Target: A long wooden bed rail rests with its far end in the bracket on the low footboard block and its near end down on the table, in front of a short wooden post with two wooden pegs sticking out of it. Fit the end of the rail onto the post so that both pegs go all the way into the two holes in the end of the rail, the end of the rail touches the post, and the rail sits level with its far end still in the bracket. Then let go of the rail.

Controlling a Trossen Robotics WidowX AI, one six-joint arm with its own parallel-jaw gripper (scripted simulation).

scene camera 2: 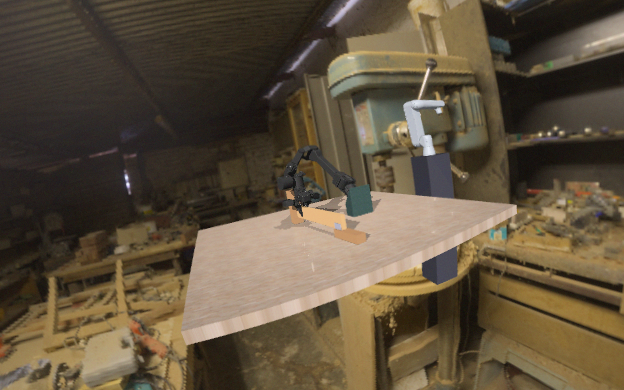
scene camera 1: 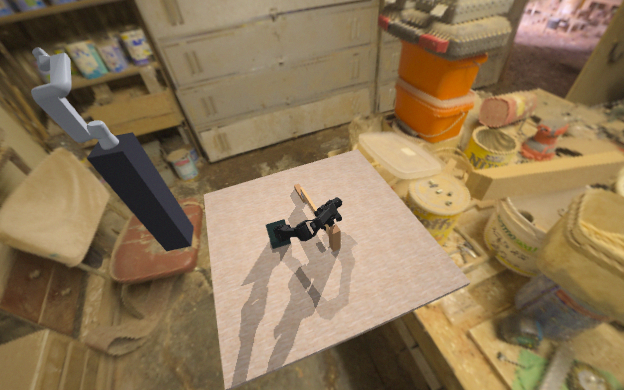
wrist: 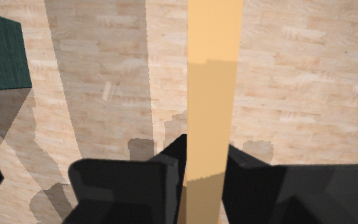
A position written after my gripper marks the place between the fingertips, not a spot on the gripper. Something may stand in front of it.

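Note:
My gripper [wrist: 197,138] visible. Wooden rail [wrist: 213,40] too.

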